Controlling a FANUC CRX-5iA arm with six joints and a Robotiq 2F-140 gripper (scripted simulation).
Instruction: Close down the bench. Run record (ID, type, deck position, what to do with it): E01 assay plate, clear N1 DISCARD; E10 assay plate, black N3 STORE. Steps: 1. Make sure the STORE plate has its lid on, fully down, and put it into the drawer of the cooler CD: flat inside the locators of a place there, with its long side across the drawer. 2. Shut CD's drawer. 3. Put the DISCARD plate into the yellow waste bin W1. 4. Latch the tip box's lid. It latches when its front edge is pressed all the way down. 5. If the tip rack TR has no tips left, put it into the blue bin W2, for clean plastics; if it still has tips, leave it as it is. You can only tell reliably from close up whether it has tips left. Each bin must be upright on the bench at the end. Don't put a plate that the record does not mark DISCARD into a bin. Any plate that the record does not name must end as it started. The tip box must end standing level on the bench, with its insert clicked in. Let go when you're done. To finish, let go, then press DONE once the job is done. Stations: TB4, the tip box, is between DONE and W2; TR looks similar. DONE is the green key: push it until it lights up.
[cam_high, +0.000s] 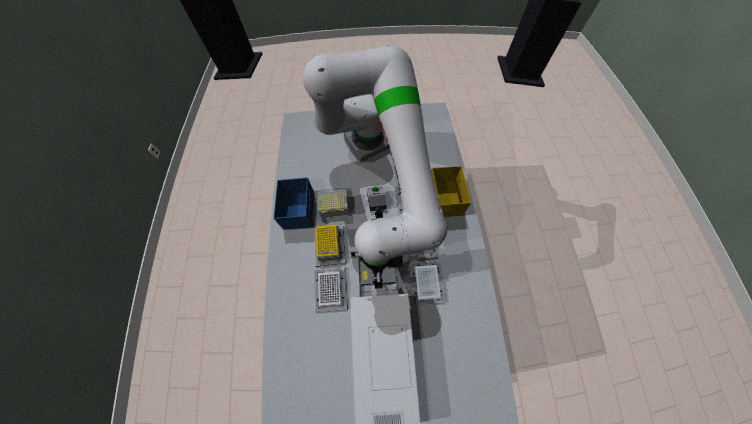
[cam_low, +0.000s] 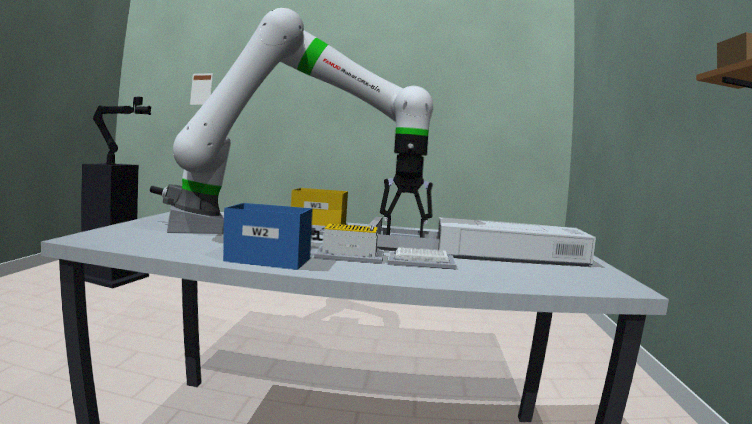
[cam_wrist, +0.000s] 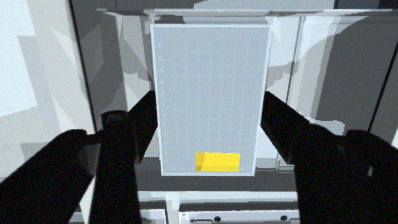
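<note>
Right now my hand is 20 mm above the clear plate lid. Also, from my hand: cooler CD 170 mm ahead, 20 mm to the left; cooler drawer 30 mm ahead, 10 mm below; black assay plate 20 mm below.
</note>
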